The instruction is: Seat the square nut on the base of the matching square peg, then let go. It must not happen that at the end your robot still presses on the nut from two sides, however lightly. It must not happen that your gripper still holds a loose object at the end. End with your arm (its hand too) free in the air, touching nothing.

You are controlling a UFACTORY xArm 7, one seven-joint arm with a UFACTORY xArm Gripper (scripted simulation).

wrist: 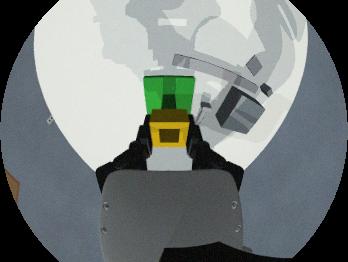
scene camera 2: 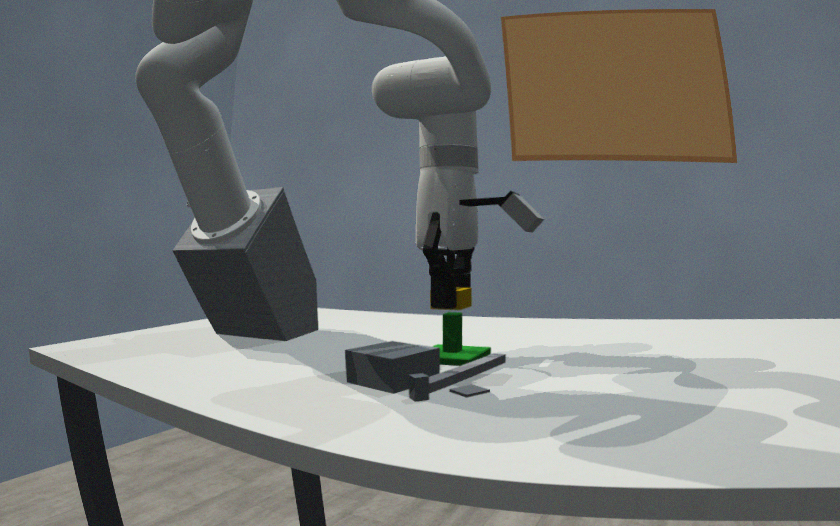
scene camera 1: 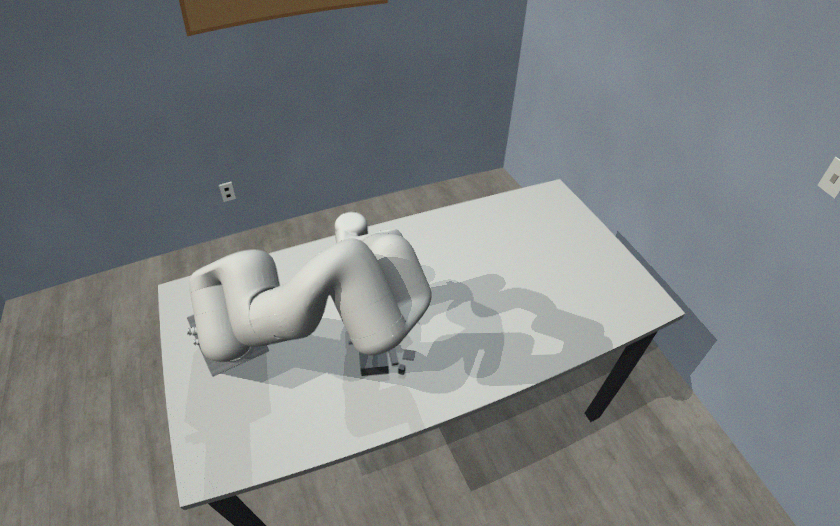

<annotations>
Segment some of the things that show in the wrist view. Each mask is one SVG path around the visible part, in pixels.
My gripper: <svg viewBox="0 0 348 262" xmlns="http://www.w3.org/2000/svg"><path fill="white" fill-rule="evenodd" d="M95 171L101 191L99 238L105 262L289 262L292 259L267 257L242 251L243 217L239 190L244 169L239 165L226 161L223 156L210 149L210 144L202 138L199 125L195 125L192 114L188 114L189 128L186 140L187 155L193 159L192 170L147 170L146 159L152 155L153 143L149 124L151 114L146 114L144 124L139 126L136 141L132 141L129 144L129 149L115 157L112 162L110 161L98 167Z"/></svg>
A grey block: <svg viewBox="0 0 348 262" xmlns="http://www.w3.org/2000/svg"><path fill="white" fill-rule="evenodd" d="M232 86L215 116L221 128L247 134L266 109L256 99Z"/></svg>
A long bar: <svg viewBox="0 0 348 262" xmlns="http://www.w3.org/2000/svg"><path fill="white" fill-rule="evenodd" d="M174 55L173 66L218 77L256 94L259 88L253 82L217 65L188 56Z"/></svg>
</annotations>
